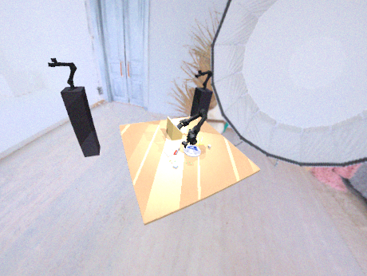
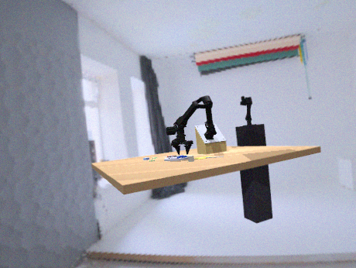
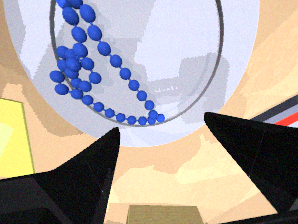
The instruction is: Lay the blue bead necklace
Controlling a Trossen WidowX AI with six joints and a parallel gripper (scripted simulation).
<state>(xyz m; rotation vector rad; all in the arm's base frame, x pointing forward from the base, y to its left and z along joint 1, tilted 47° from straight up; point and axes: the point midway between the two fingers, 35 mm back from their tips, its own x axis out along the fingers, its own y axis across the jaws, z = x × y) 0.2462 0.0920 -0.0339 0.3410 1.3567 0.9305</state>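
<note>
Now: gripper tip 6 cm short of the round bead board, 3 cm to the right of it and 1 cm above it. Also, from my gripper tip: yellow flat piece: 19 cm to the left, 7 cm behind, 2 cm below; red-and-grey object: 15 cm to the right, 3 cm ahead, 2 cm below; white cylinder: 27 cm to the left, 6 cm ahead, 1 cm below.
</note>
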